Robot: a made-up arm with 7 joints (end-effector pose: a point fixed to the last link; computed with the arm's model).
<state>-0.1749 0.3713 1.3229 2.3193 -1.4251 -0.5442 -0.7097</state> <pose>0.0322 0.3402 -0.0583 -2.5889 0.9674 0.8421</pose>
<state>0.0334 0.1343 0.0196 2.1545 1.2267 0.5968 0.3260</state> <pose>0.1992 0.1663 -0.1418 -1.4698 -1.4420 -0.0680</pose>
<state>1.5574 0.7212 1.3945 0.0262 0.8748 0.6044 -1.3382</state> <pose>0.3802 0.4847 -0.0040 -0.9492 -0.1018 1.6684</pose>
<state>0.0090 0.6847 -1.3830 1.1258 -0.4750 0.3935 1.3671</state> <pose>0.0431 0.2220 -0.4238 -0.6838 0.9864 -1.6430</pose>
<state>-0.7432 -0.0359 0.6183 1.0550 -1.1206 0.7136 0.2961</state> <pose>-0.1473 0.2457 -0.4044 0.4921 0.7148 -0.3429</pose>
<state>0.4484 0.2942 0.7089 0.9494 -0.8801 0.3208 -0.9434</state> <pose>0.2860 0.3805 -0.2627 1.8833 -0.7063 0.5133</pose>
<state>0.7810 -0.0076 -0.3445 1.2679 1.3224 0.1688 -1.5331</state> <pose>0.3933 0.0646 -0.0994 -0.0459 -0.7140 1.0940</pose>
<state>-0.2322 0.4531 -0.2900 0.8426 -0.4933 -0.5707 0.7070</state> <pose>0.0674 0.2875 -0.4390 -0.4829 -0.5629 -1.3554</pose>
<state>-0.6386 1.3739 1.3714 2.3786 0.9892 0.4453 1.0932</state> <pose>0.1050 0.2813 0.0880 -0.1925 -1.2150 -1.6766</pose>
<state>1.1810 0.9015 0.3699 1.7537 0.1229 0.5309 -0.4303</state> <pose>0.1567 0.3790 0.1666 1.2050 -2.3666 0.9337</pose>
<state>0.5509 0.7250 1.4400 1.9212 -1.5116 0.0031 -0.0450</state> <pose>0.0268 0.4365 0.0109 2.6488 -0.3486 0.6213</pose>
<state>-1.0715 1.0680 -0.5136 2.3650 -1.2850 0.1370 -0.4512</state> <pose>-0.0412 0.2022 -0.1845 0.3681 -1.6656 -1.7803</pose>
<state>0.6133 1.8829 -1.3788 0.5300 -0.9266 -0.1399 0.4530</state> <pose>-0.0031 0.6344 0.0434 0.7766 1.3089 -1.2484</pose>
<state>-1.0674 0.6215 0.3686 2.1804 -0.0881 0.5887 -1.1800</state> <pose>0.0177 0.2829 -0.1937 1.6719 -0.9309 -0.1532</pose>
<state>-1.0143 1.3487 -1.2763 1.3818 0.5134 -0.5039 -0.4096</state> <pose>-0.2066 0.4086 -0.2067 -0.2050 0.0238 -0.8112</pose>
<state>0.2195 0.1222 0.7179 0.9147 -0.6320 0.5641 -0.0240</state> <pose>0.2234 0.3142 -0.3629 0.6360 -0.3885 0.2967</pose>
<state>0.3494 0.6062 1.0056 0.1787 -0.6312 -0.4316 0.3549</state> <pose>0.1569 0.4605 -0.3659 0.4485 -0.9917 0.1300</pose>
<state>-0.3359 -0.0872 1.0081 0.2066 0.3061 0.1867 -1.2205</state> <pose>-0.1435 0.1385 -0.4882 1.1189 1.0623 0.9725</pose>
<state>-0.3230 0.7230 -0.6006 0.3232 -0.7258 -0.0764 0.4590</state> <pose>-0.0698 0.4416 -0.4008 -0.0239 0.6645 -1.3596</pose>
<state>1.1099 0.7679 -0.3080 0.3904 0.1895 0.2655 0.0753</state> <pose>0.3726 0.4663 -0.0907 0.6416 -1.1228 0.1916</pose>
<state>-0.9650 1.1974 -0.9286 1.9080 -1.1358 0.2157 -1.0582</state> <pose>-0.1202 0.2658 -0.2435 0.2781 -1.6261 -1.6957</pose>
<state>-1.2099 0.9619 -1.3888 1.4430 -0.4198 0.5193 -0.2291</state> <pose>-0.3246 0.2653 -0.1672 -0.6048 0.4149 -1.7590</pose>
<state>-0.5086 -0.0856 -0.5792 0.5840 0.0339 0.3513 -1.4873</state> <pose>-0.1326 0.0319 -0.4587 1.1549 -0.1470 -0.5504</pose>
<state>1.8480 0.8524 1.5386 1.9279 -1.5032 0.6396 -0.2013</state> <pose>-0.0351 0.4344 -0.0027 0.9919 -0.1261 2.7843</pose>
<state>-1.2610 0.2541 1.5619 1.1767 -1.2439 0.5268 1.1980</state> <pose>-0.2872 0.4431 -0.0939 0.4745 1.0476 0.4027</pose>
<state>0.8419 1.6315 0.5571 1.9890 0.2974 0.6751 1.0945</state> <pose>0.0282 0.3192 0.2171 1.0452 -1.5242 -1.0070</pose>
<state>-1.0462 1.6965 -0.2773 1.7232 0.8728 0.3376 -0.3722</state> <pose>0.0832 0.3916 -0.2078 0.4747 -0.1004 -0.8202</pose>
